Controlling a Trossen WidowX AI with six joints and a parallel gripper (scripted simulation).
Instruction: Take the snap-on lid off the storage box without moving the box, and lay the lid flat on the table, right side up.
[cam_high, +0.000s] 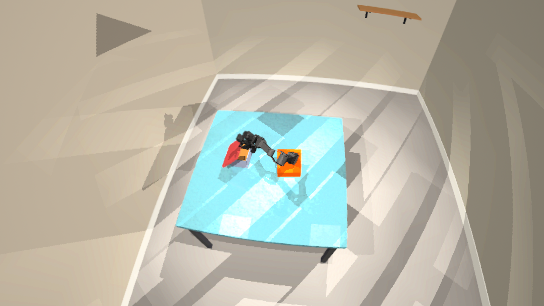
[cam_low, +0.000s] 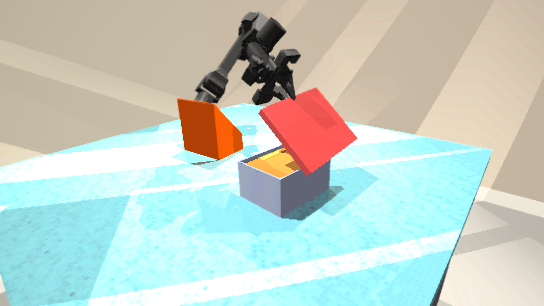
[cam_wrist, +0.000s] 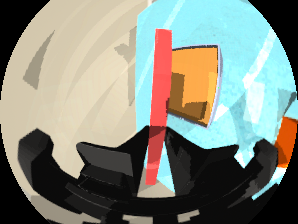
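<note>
Now: gripper tip 60 mm short of the red lid and 60 mm above it. Round my gripper tip: grey storage box (30 mm ahead, 70 mm to the right, 180 mm below).
</note>
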